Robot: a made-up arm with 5 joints. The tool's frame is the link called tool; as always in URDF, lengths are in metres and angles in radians. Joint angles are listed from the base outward.
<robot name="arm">
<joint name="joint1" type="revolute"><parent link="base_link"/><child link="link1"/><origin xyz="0 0 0.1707" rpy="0 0 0"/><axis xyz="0 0 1"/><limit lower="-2.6" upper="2.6"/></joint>
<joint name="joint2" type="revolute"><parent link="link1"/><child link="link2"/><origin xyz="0.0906 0.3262 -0.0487" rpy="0 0 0"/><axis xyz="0 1 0"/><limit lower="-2.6" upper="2.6"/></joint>
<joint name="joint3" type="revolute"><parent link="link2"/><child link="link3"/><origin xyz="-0.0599 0.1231 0.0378" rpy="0 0 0"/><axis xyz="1 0 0"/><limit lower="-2.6" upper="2.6"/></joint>
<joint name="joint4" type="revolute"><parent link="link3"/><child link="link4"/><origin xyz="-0.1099 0.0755 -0.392" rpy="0 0 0"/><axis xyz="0 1 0"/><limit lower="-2.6" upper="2.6"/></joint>
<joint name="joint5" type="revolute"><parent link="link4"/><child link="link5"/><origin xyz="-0.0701 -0.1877 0.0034" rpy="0 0 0"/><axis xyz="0 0 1"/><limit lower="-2.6" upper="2.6"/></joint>
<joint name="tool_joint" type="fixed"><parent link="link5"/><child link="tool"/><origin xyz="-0.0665 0.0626 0.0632" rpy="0 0 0"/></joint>
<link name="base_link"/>
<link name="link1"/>
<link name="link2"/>
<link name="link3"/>
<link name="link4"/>
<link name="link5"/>
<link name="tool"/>
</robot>
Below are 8 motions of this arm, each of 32 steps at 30 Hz.
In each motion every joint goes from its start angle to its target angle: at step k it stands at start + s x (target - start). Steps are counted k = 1, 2, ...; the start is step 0. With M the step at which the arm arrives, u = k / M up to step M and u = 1 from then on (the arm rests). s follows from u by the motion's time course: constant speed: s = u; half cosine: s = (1 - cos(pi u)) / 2; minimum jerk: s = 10 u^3 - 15 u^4 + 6 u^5.
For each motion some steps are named. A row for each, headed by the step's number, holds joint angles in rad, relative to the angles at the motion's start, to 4 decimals.
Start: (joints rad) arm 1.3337 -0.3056 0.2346 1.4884 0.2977
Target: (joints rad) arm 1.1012 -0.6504 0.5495 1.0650 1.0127
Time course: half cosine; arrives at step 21
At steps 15, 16, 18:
15: -0.1887 -0.2799 0.2556 -0.3437 0.5804
16: -0.2015 -0.2988 0.2729 -0.3669 0.6196
18: -0.2210 -0.3277 0.2993 -0.4024 0.6796

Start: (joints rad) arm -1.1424 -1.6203 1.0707 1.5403 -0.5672
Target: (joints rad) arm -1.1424 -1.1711 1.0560 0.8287 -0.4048
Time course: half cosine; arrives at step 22
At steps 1, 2, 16, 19, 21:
1: 0.0000 0.0023 -0.0001 -0.0036 0.0008
2: 0.0000 0.0091 -0.0003 -0.0144 0.0033
16: 0.0000 0.3717 -0.0122 -0.5888 0.1344
19: 0.0000 0.4289 -0.0140 -0.6794 0.1551
21: 0.0000 0.4469 -0.0146 -0.7080 0.1616

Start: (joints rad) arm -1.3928 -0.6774 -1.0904 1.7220 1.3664
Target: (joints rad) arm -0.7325 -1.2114 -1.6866 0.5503 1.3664
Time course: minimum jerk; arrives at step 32
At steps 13, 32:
13: 0.2168 -0.1753 -0.1957 -0.3847 0.0000
32: 0.6603 -0.5340 -0.5962 -1.1717 0.0000

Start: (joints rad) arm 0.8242 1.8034 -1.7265 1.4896 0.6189
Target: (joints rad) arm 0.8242 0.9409 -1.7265 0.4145 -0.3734
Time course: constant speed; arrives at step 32
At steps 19, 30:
19: 0.0000 -0.5121 0.0000 -0.6383 -0.5892
30: 0.0000 -0.8086 0.0000 -1.0079 -0.9303

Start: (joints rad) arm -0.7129 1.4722 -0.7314 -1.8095 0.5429
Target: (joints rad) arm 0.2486 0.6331 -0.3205 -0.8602 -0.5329
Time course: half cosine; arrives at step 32
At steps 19, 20, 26, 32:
19: 0.6203 -0.5413 0.2651 0.6124 -0.6940
20: 0.6647 -0.5801 0.2841 0.6563 -0.7437
26: 0.8805 -0.7684 0.3763 0.8693 -0.9851
32: 0.9615 -0.8391 0.4109 0.9493 -1.0758

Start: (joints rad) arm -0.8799 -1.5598 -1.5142 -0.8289 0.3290
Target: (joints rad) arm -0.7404 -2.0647 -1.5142 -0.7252 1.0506
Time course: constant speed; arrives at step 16
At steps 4, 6, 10, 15, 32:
4: 0.0349 -0.1262 0.0000 0.0259 0.1804
6: 0.0523 -0.1893 0.0000 0.0389 0.2706
10: 0.0872 -0.3156 0.0000 0.0648 0.4510
15: 0.1308 -0.4733 0.0000 0.0972 0.6765
32: 0.1395 -0.5049 0.0000 0.1037 0.7216

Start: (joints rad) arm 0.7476 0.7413 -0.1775 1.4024 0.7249
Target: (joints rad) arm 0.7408 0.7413 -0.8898 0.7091 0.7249
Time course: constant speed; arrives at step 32
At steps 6, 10, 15, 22, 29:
6: -0.0013 0.0000 -0.1336 -0.1300 0.0000
10: -0.0021 0.0000 -0.2226 -0.2167 0.0000
15: -0.0032 0.0000 -0.3339 -0.3250 0.0000
22: -0.0047 0.0000 -0.4897 -0.4766 0.0000
29: -0.0062 0.0000 -0.6455 -0.6283 0.0000

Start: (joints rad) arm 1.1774 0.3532 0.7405 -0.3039 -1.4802
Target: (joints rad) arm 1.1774 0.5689 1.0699 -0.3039 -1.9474
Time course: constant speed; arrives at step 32
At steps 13, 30, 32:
13: 0.0000 0.0876 0.1338 0.0000 -0.1898
30: 0.0000 0.2022 0.3088 0.0000 -0.4380
32: 0.0000 0.2157 0.3294 0.0000 -0.4672

